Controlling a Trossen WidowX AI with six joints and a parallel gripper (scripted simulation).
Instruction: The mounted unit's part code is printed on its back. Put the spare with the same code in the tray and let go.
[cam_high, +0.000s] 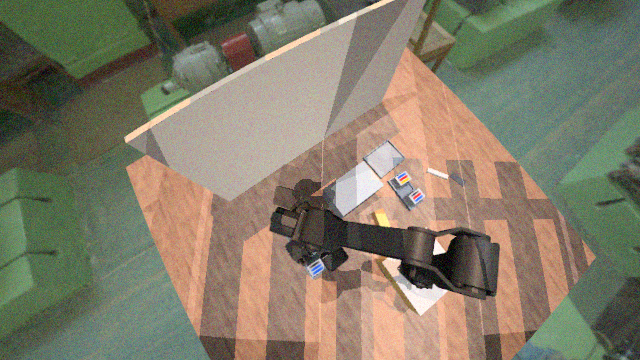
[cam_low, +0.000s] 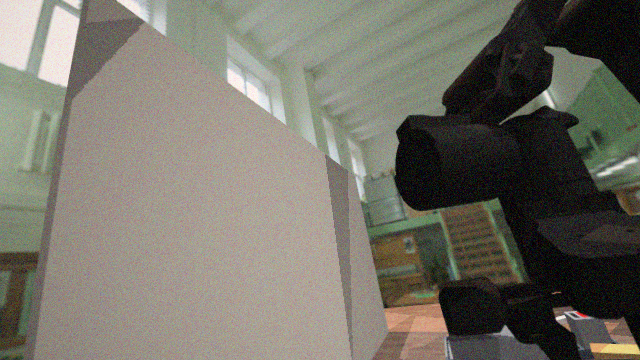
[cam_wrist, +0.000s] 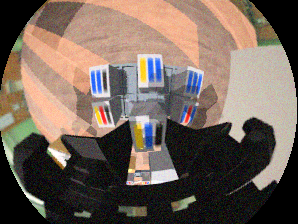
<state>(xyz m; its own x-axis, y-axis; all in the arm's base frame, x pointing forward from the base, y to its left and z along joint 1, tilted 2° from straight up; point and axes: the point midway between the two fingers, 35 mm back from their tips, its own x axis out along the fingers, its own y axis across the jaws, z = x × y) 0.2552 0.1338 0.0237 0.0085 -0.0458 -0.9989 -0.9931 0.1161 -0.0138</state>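
The grey tray lies 4 cm ahead of my gripper tip, 37 cm to the right of it and 6 cm below it. The rest, counted from my gripper tip: grey panel 26 cm ahead, 21 cm to the right, 16 cm above; then mounted unit 3 cm ahead, 17 cm to the right, 2 cm below.
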